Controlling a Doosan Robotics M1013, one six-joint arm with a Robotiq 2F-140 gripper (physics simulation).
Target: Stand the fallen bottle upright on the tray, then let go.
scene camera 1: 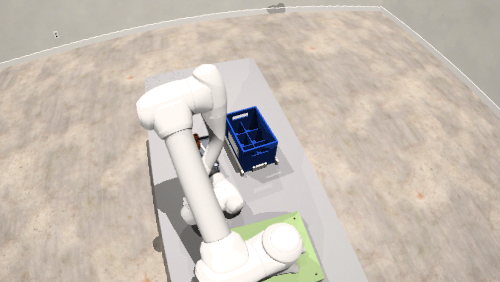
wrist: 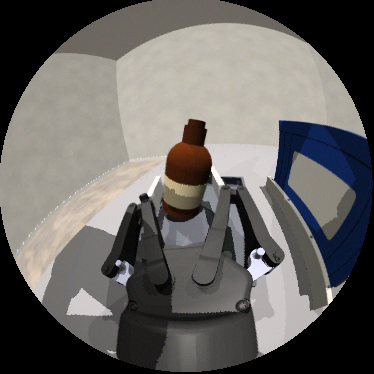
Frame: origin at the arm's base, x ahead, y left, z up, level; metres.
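Seen in the pictures: gripper, between the fingertips: [wrist: 185, 177].
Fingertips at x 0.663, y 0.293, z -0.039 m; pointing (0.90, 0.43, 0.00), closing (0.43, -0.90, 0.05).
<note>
Pixels of each thing's top centre, then the offset from my fingertips to it. "spot": a spot on its surface instead. Level surfaces: height alone.
- brown bottle, centre of its top: [wrist: 181, 119] [scene camera 1: 191, 136] dx -0.004, dy -0.009, dz +0.099 m
- tray's dark rim, a spot on its surface: [wrist: 242, 181] spot: dx +0.091, dy -0.103, dz -0.043 m
- blue crate, centre of its top: [scene camera 1: 250, 127] dx +0.004, dy -0.310, dz +0.106 m
- pale rail, centre of its top: [wrist: 299, 215] [scene camera 1: 232, 150] dx -0.018, dy -0.213, dz -0.039 m
- grey table, height of its surface: dz -0.069 m
The brown bottle [scene camera 1: 196, 140] [wrist: 188, 167] has a cream label and a dark cap. In the wrist view it is roughly upright, neck up, leaning slightly right in the picture. My gripper [wrist: 185, 177] is shut on the bottle, with a pale finger pad on each side of its lower body. In the scene view the arm covers most of the gripper and part of the bottle. Part of the tray's dark rim [wrist: 242, 181] shows behind the right finger; the rest is largely hidden. I cannot tell whether the bottle's base touches the tray.
A blue crate [scene camera 1: 259, 154] [wrist: 320, 139] with inner dividers stands right of the gripper, with a pale rail [wrist: 298, 235] along its near side. The grey table [scene camera 1: 240, 75] carries the green base plate [scene camera 1: 312, 255] under the arm.
</note>
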